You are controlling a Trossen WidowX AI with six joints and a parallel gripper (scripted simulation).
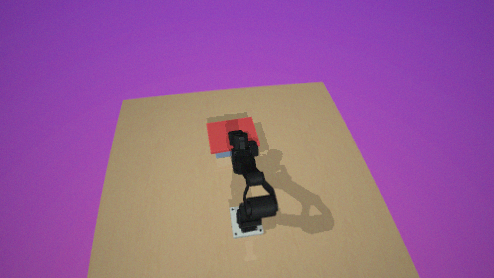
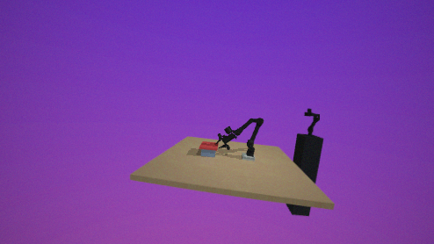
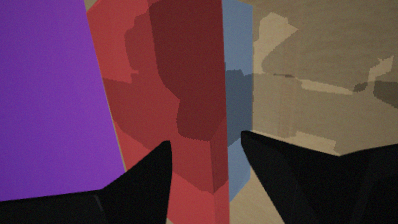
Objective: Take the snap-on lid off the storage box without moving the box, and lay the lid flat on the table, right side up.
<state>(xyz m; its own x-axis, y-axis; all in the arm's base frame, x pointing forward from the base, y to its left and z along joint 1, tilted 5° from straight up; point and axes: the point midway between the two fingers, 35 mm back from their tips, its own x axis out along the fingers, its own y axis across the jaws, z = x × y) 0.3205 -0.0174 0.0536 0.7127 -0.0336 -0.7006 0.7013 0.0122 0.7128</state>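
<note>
The lid lies 8 cm ahead of my gripper tip. From my gripper tip the other things lie so: grey-blue storage box (8 cm ahead, 4 cm below).
</note>
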